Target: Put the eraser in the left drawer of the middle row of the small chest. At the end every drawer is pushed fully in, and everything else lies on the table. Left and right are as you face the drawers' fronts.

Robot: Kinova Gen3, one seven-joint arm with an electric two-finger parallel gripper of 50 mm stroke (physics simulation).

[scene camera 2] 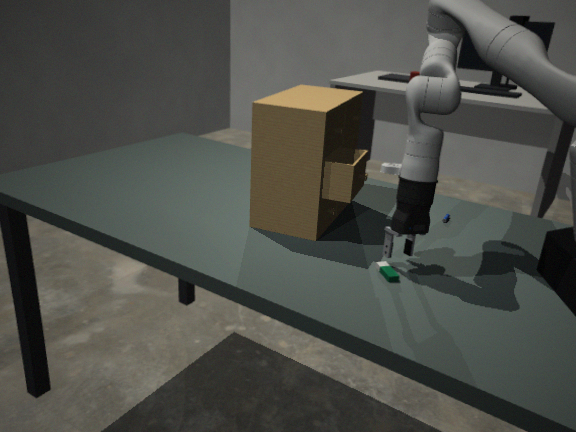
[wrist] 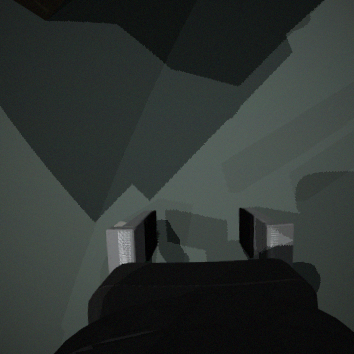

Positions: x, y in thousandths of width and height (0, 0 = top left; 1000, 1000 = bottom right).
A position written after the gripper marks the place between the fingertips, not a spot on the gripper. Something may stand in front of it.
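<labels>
The gripper is visible in scene camera 2 (690, 591), and it can be seen in the wrist view (558, 640) as well.
</labels>
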